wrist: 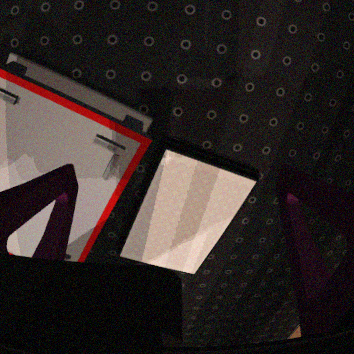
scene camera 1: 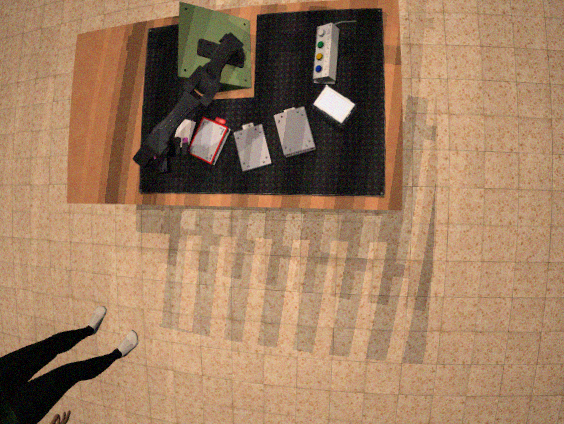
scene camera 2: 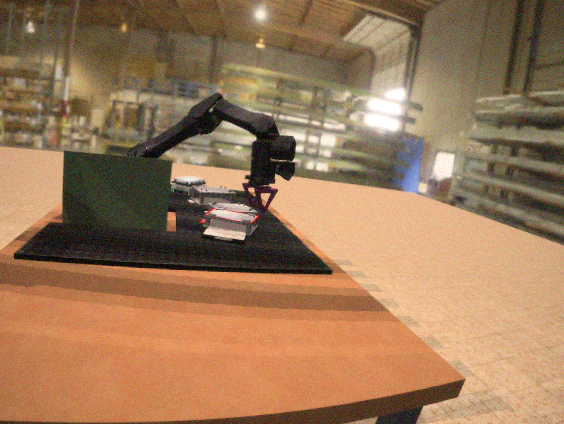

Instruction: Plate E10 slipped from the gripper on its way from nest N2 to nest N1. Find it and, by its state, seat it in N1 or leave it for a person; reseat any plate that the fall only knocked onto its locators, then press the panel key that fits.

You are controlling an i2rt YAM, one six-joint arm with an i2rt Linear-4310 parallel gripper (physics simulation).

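Frame: origin at the arm's base, x ahead, y left, z up, level; centimetres.
Where they show: gripper, fingertip midpoint: (wrist: 176, 175) (scene camera 1: 178, 152) (scene camera 2: 257, 209); arm's base at its link origin: (scene camera 2: 130, 189).
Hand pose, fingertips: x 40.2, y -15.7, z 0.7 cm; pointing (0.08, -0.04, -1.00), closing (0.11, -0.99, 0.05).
Observation:
Things, the pixels of their top centre, and the offset from my fingertips. "pt": a spot on its surface instead. Level surfaces: height alone.
- pale rectangular plate at its top centre: (wrist: 182, 222) (scene camera 2: 225, 233) (scene camera 1: 183, 133) dx -9.4, dy -2.0, dz -7.8 cm
- red-rimmed nest at its top centre: (wrist: 26, 200) (scene camera 2: 232, 213) (scene camera 1: 206, 139) dx -5.8, dy +10.0, dz -4.6 cm
- key panel at its top centre: (scene camera 1: 325, 48) dx -40.2, dy +57.3, dz -0.8 cm
- white-topped tray at a spot on its surface: (scene camera 1: 334, 104) pt dx -18.9, dy +60.7, dz -3.7 cm
- black mat at its surface level: dz -9.1 cm
- wooden table at its surface level: dz -10.5 cm
A pale rectangular plate (scene camera 1: 185, 128) (scene camera 2: 224, 233) (wrist: 187, 212) is beside the red-rimmed nest (scene camera 1: 209, 141) (scene camera 2: 232, 216) (wrist: 102, 222); it looks tilted, with a dark gap along its upper edge in the wrist view. I cannot read a label on it. Two grey nests or plates (scene camera 1: 252, 147) (scene camera 1: 295, 131) stand to the right of the red-rimmed one; their numbers are not readable. My gripper (scene camera 1: 171, 149) (scene camera 2: 261, 209) (wrist: 176, 175) is open and empty, above the pale plate; in the wrist view one finger overlaps the red-rimmed nest. The key panel (scene camera 1: 325, 53) has white, green, yellow and blue keys.
A white-topped tray (scene camera 1: 334, 104) stands below the panel. The arm's base is on a green board (scene camera 1: 192, 22), and an upright green panel (scene camera 2: 116, 190) shows in scene camera 2. A black mat (scene camera 1: 345, 175) (scene camera 2: 165, 257) covers part of the wooden table (scene camera 1: 90, 115). A person's legs show lower left.

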